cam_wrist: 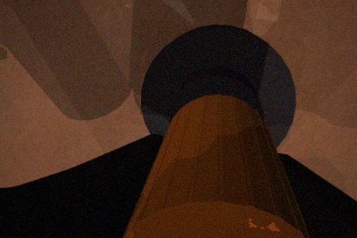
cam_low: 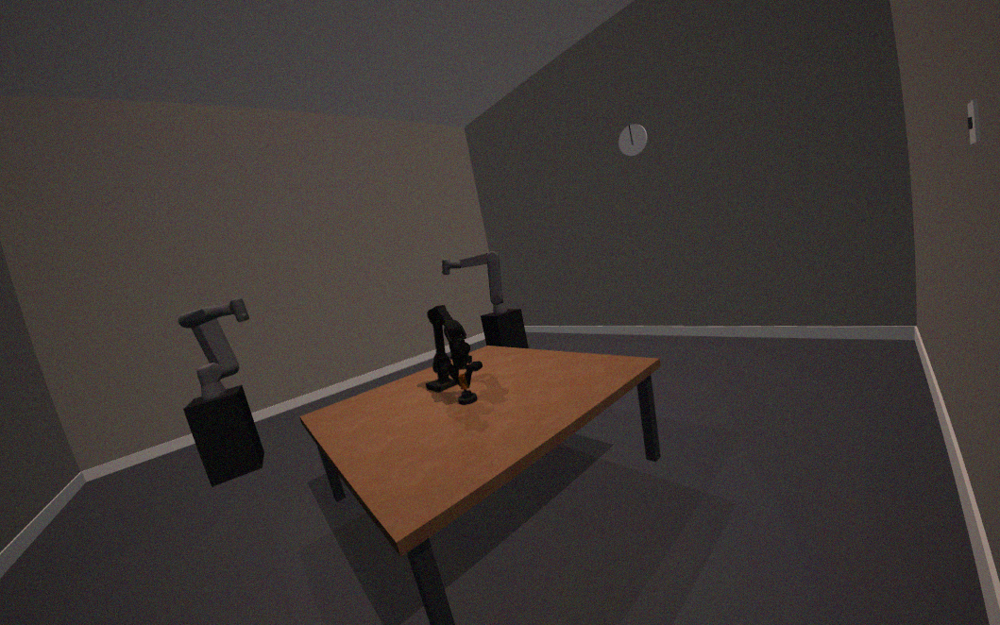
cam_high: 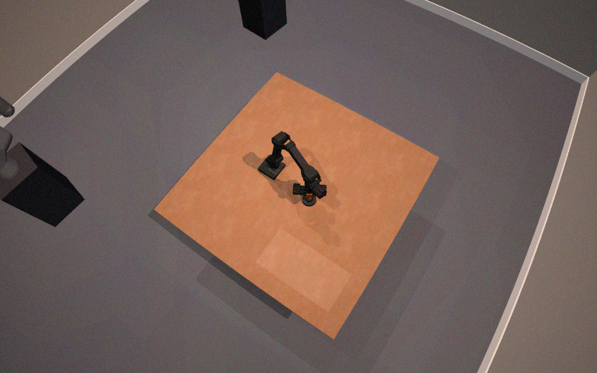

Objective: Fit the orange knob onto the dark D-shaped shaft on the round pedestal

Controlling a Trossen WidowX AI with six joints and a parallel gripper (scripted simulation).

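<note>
Now: gripper tip 2 cm below the orange knob. From my gripper tip the other things lie so: pedestal (4 cm below).
</note>
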